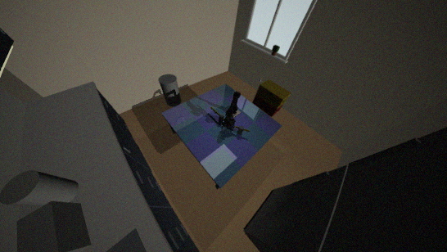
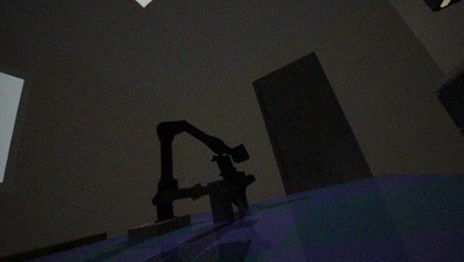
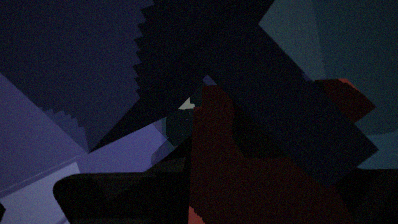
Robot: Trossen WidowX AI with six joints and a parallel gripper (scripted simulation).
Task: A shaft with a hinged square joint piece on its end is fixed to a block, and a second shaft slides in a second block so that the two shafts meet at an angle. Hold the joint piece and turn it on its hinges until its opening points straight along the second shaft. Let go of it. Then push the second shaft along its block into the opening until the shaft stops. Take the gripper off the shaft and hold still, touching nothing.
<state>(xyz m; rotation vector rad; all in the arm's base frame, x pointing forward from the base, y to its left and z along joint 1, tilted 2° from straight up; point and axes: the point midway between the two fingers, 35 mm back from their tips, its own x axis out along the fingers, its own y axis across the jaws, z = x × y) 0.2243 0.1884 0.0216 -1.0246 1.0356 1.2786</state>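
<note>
The red joint piece lies 50 mm above my gripper tip.
</note>
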